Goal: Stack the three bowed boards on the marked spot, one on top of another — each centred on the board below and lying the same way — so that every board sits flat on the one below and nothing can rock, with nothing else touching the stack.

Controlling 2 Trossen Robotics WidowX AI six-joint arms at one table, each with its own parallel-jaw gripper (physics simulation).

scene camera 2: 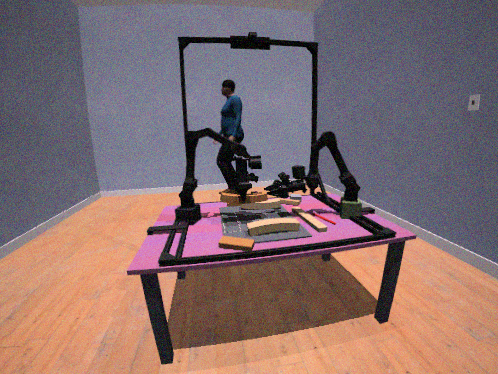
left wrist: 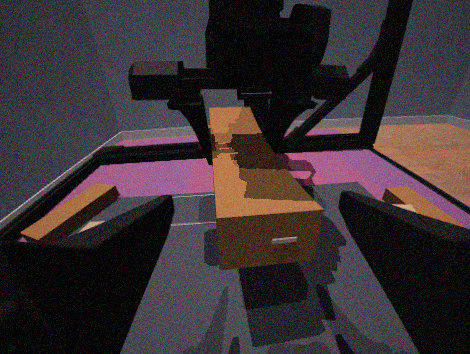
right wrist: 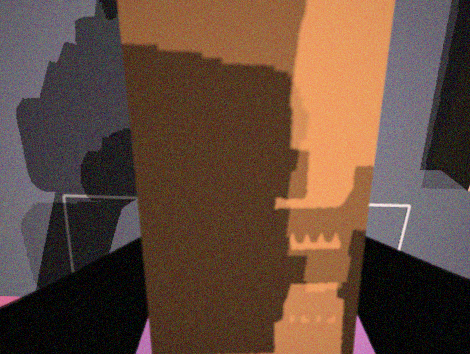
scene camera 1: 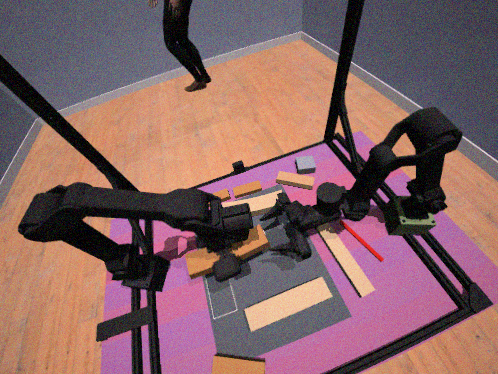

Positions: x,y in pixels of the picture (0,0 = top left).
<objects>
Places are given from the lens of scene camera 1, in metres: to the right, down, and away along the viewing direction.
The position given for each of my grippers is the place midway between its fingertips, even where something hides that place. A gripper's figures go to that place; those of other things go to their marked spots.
my left gripper (scene camera 1: 264,234): 0.04, 0.13, 0.56
my right gripper (scene camera 1: 226,253): -0.07, 0.20, 0.58
long pale plank (scene camera 1: 359,281): 0.32, 0.28, 0.57
</objects>
